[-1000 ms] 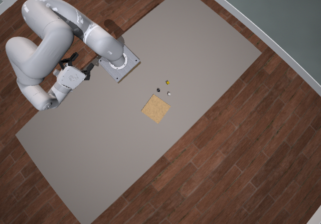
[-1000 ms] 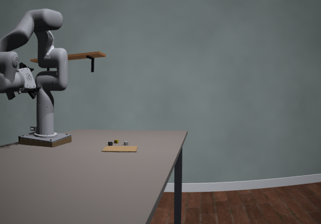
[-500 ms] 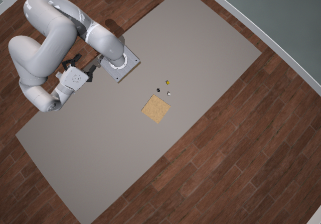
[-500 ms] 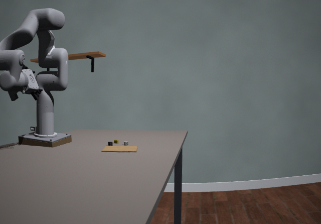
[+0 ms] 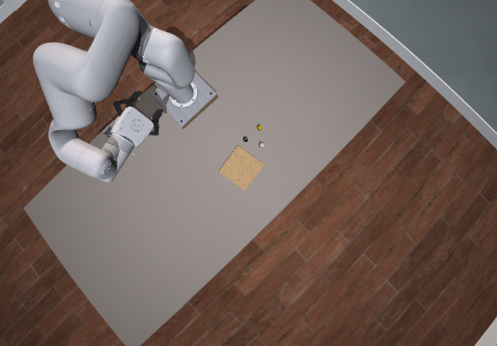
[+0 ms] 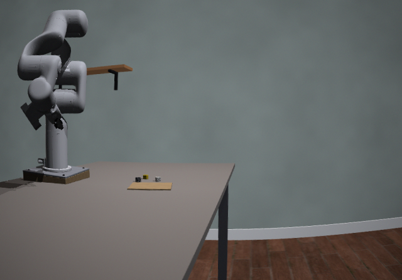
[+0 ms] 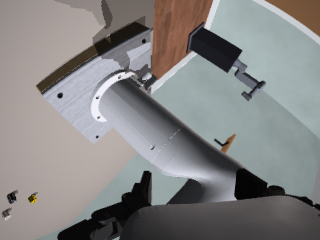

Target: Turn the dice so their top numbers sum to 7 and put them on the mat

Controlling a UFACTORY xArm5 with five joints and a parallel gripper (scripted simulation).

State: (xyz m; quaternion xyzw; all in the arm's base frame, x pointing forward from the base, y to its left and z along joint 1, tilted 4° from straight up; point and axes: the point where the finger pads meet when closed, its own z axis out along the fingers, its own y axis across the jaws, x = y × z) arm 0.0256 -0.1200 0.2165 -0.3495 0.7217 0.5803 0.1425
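My gripper is now 300 mm short of the black die, 120 mm to the right of it and 240 mm above it. Also, from my hand: white die: 370 mm ahead, 140 mm to the left, 240 mm below; then yellow die: 320 mm ahead, 200 mm to the left, 240 mm below; then tan mat: 360 mm ahead, 20 mm to the left, 240 mm below.
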